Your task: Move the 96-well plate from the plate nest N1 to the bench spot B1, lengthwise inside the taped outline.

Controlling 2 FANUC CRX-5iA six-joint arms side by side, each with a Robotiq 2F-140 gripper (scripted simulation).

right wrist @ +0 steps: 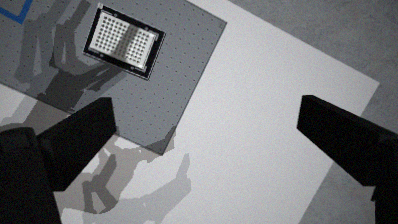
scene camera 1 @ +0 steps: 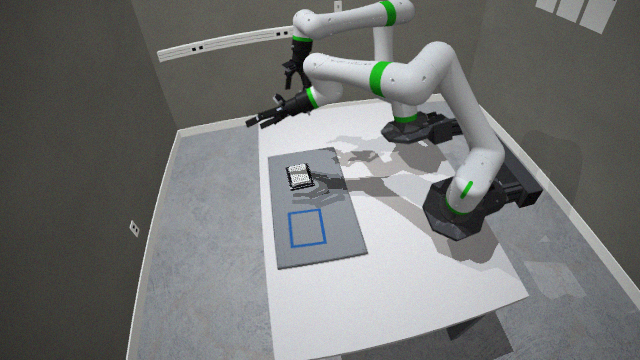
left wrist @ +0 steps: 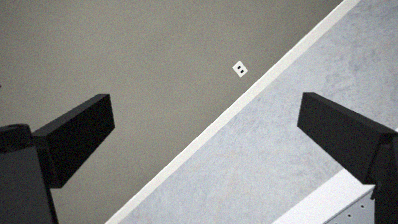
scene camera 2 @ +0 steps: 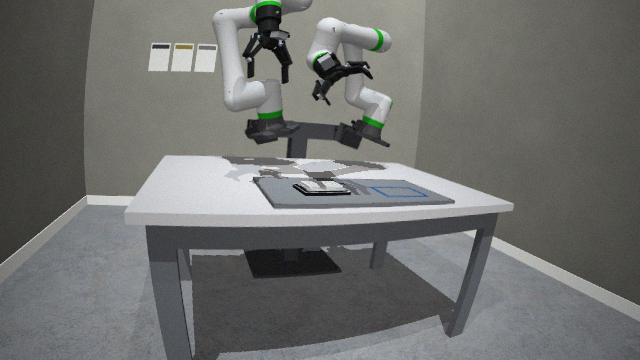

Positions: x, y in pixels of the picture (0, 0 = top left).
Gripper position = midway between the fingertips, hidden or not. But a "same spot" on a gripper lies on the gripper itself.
my left gripper: scene camera 1 253, 125; left wrist; scene camera 2; not seen in the right wrist view (out of frame)
same spot on my left gripper: (scene camera 2: 354, 67) = (left wrist: 39, 168)
